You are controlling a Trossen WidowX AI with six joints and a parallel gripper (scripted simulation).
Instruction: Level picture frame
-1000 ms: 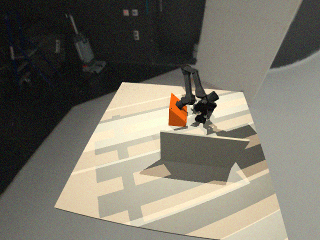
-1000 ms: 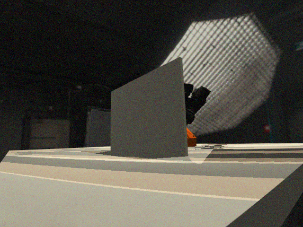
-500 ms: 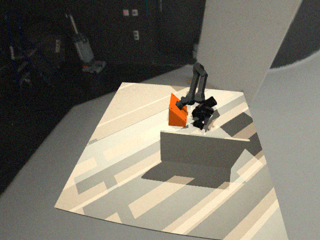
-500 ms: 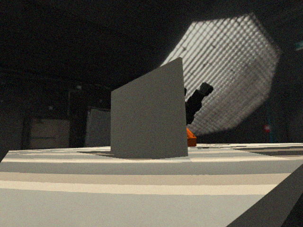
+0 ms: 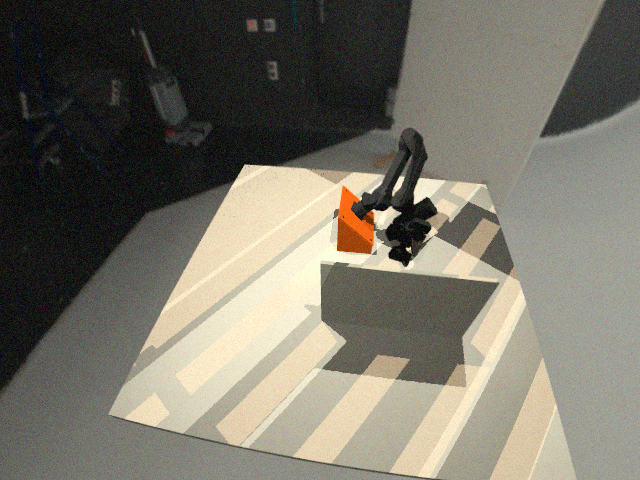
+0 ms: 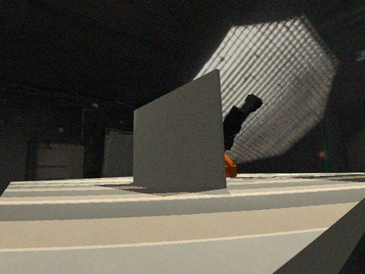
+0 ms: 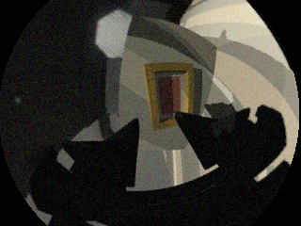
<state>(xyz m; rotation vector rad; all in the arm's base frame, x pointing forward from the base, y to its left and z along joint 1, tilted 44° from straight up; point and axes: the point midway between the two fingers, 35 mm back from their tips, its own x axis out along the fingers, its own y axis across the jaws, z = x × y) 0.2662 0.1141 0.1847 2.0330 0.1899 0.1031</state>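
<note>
My gripper tip is now 10 cm short of the picture frame, 1 cm to the left of it and 5 cm above it. The rest, counted from my gripper tip: wall panel: 11 cm ahead, 1 cm to the right, 6 cm below.
</note>
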